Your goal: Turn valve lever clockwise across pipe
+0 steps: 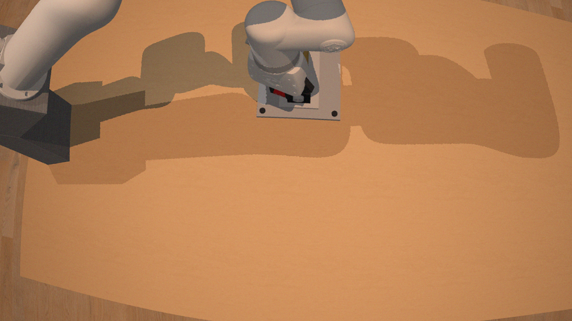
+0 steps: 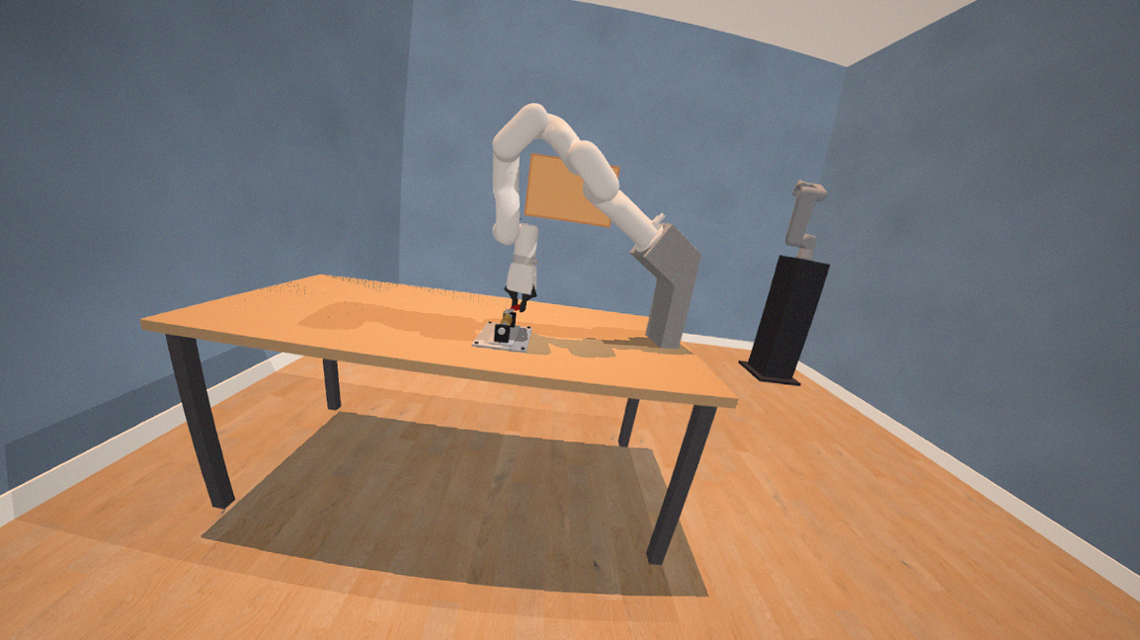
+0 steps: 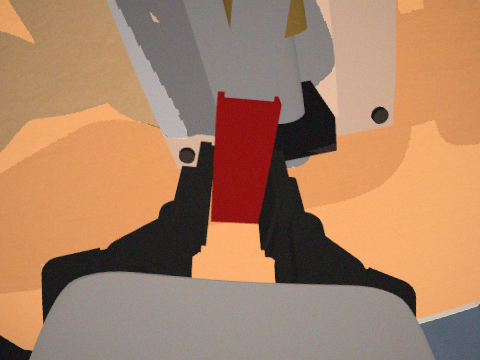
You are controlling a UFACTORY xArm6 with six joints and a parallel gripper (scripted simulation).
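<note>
Now: hand 1 cm short of the lever and 5 cm to the right of it.
</note>
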